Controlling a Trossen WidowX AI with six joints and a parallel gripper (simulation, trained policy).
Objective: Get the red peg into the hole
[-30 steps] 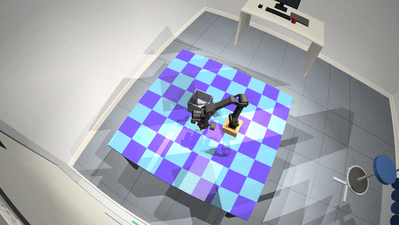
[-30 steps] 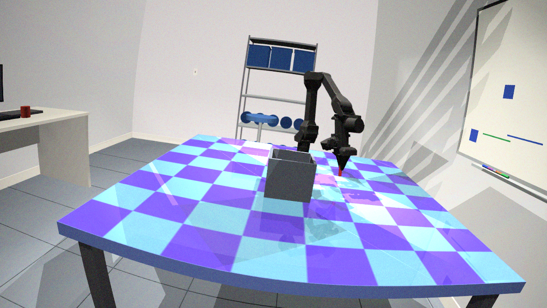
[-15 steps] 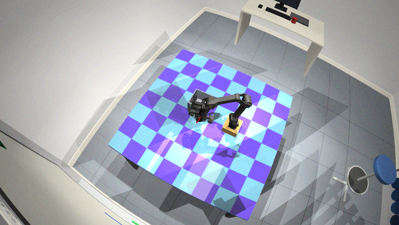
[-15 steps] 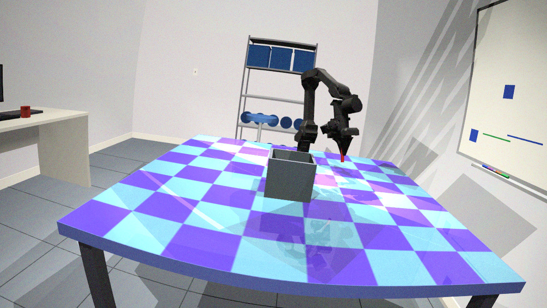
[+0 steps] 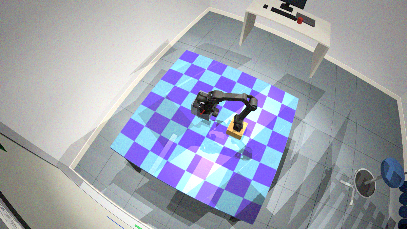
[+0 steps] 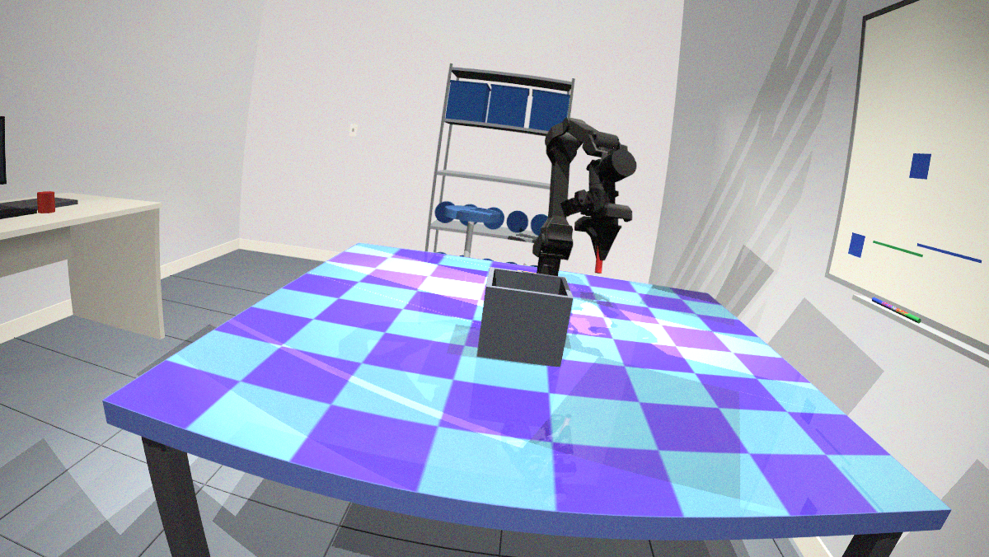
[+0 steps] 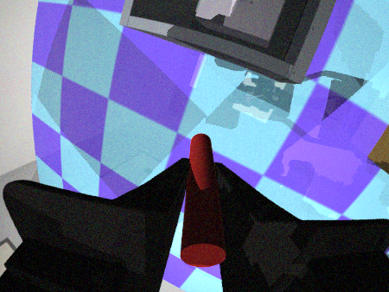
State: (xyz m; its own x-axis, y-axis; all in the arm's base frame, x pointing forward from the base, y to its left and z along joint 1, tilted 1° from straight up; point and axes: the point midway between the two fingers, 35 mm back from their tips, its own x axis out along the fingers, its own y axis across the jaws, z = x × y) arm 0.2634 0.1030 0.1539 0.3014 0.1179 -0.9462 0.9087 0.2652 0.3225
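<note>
Now: gripper tip 14 cm to the left of the plate, 14 cm above it and 6 cm short of it. From my gripper tip the other things lie so: red peg 1 cm above.
</note>
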